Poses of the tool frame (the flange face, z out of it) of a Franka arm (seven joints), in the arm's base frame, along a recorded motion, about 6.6 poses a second.
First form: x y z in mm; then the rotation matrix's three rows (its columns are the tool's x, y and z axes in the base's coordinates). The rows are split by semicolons.
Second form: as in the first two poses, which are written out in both.
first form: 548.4 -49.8 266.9; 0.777 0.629 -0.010; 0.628 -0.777 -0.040; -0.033 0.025 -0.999
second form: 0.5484 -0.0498 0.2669; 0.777 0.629 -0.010; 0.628 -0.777 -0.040; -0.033 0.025 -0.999
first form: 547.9 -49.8 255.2; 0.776 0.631 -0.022; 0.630 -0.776 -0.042; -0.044 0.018 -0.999
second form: 0.5479 -0.0498 0.2552; 0.776 0.631 -0.022; 0.630 -0.776 -0.042; -0.044 0.018 -0.999
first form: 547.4 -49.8 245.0; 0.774 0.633 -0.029; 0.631 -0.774 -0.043; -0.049 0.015 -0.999
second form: 0.5474 -0.0498 0.2450; 0.774 0.633 -0.029; 0.631 -0.774 -0.043; -0.049 0.015 -0.999
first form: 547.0 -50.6 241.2; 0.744 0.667 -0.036; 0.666 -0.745 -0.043; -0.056 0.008 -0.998
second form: 0.5470 -0.0506 0.2412; 0.744 0.667 -0.036; 0.666 -0.745 -0.043; -0.056 0.008 -0.998
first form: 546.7 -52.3 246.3; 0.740 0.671 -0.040; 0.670 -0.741 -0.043; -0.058 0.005 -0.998
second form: 0.5467 -0.0523 0.2463; 0.740 0.671 -0.040; 0.670 -0.741 -0.043; -0.058 0.005 -0.998
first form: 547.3 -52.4 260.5; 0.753 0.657 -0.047; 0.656 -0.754 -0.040; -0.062 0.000 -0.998
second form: 0.5473 -0.0524 0.2605; 0.753 0.657 -0.047; 0.656 -0.754 -0.040; -0.062 0.000 -0.998
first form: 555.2 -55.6 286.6; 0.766 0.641 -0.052; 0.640 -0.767 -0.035; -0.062 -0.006 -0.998
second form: 0.5552 -0.0556 0.2866; 0.766 0.641 -0.052; 0.640 -0.767 -0.035; -0.062 -0.006 -0.998
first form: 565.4 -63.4 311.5; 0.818 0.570 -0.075; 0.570 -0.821 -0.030; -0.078 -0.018 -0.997
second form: 0.5654 -0.0634 0.3115; 0.818 0.570 -0.075; 0.570 -0.821 -0.030; -0.078 -0.018 -0.997
